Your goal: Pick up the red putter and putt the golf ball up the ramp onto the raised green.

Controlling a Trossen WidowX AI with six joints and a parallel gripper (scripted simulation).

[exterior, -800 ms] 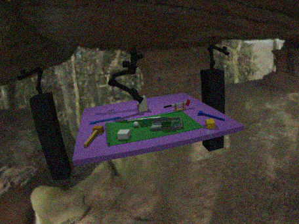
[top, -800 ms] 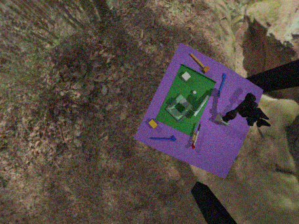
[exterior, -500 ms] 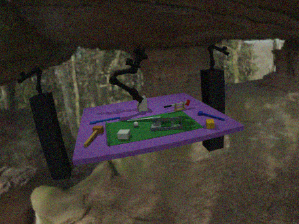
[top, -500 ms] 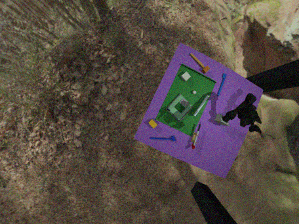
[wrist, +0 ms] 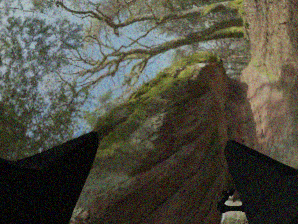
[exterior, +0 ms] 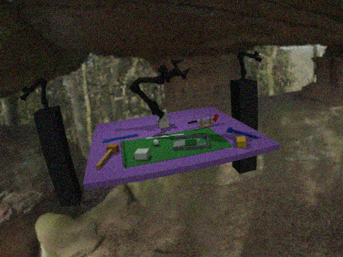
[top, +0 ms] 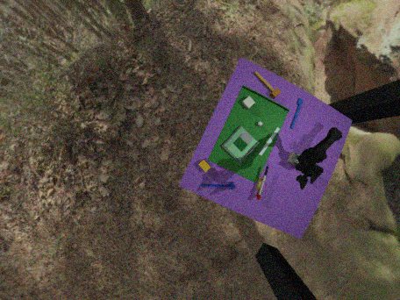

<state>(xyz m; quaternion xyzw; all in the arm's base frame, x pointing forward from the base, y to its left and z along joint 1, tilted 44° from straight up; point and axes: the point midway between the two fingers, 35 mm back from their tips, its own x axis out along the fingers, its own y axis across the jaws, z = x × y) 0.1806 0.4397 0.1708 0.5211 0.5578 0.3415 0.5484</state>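
My gripper tip is 11 cm short of the white strip, 26 cm to the left of it and 54 cm above it. The rest, counted from my gripper tip: white golf ball: 26 cm ahead, 35 cm to the right, 52 cm below; then yellow block: 53 cm ahead, 19 cm to the left, 52 cm below.
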